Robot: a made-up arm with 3 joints. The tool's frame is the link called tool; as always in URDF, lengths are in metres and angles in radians. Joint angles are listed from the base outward. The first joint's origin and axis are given. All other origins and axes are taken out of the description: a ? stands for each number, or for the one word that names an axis. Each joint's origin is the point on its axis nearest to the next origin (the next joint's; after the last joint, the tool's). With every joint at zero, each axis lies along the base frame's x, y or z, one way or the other. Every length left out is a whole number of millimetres.
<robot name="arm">
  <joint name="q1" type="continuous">
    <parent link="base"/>
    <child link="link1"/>
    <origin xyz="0 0 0.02" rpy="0 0 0"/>
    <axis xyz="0 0 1"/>
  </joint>
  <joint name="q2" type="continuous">
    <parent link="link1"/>
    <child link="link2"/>
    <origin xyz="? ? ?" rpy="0 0 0"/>
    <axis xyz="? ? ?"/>
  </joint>
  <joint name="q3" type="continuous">
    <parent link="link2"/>
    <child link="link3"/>
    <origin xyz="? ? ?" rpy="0 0 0"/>
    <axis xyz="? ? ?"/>
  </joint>
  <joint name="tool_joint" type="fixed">
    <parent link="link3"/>
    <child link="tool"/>
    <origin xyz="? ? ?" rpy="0 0 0"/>
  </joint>
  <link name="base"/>
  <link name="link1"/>
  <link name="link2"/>
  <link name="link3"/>
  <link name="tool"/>
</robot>
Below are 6 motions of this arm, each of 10 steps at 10 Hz.
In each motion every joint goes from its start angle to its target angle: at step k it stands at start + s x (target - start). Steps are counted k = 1, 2, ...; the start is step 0. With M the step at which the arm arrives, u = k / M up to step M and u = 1 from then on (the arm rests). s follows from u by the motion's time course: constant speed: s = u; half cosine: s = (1 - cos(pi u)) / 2; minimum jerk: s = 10 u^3 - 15 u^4 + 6 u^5.
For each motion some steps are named. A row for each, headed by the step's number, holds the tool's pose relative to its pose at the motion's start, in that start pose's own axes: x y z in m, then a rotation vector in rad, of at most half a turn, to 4 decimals.
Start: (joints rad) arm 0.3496 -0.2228 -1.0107
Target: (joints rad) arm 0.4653 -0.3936 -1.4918
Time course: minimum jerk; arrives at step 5
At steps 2, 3, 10:
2: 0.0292 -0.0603 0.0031 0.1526 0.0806 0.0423
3: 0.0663 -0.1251 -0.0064 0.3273 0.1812 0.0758
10: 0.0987 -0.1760 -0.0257 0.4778 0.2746 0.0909

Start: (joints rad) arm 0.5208 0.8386 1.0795
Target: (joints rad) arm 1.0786 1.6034 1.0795
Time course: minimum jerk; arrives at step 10
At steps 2, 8, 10:
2: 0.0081 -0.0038 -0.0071 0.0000 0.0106 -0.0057
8: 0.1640 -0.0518 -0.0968 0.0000 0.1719 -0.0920
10: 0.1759 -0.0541 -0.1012 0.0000 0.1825 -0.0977

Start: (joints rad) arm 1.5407 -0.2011 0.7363
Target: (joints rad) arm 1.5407 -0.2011 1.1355
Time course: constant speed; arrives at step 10
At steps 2, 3, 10:
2: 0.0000 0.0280 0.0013 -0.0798 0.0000 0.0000
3: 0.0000 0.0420 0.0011 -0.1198 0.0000 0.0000
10: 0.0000 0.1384 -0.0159 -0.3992 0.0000 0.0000

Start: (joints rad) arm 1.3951 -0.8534 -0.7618
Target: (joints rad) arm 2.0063 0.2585 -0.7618
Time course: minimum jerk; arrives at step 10
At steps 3, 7, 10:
3: -0.0538 -0.0055 0.0053 0.0000 -0.0564 -0.0591
7: -0.2495 -0.0329 0.0314 0.0000 -0.2892 -0.3032
10: -0.2884 -0.0402 0.0383 0.0000 -0.3456 -0.3623

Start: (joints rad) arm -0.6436 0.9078 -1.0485
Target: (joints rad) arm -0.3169 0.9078 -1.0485
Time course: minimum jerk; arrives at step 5
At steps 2, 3, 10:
2: 0.0580 -0.0152 0.0265 0.0000 0.0899 0.0517
3: 0.1281 -0.0290 0.0503 0.0000 0.1933 0.1112
10: 0.1914 -0.0375 0.0651 0.0000 0.2831 0.1630

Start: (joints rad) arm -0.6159 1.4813 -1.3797
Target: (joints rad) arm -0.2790 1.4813 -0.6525
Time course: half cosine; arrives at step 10
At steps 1, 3, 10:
1: 0.0057 0.0059 0.0020 -0.0178 0.0081 0.0016
3: 0.0476 0.0505 0.0116 -0.1498 0.0671 0.0183
10: 0.2010 0.2347 -0.0399 -0.7202 0.2927 0.1814

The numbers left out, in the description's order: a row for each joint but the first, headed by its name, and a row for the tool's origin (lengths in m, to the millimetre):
q2: xyz -0.3 0.1 0, axis 0 0 -1
q3: xyz -0.06 -0.05 0, axis -1 0 0
tool: xyz 0 -0.03 0.35

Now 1 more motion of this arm.
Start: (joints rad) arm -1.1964 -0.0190 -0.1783
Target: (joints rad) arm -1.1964 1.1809 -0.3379
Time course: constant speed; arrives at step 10
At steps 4, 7, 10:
4: -0.0685 0.0231 -0.0108 0.0626 -0.1002 -0.4695
7: -0.1132 0.0637 -0.0240 0.1051 -0.1950 -0.8174
10: -0.1429 0.1217 -0.0411 0.1400 -0.3066 -1.1613

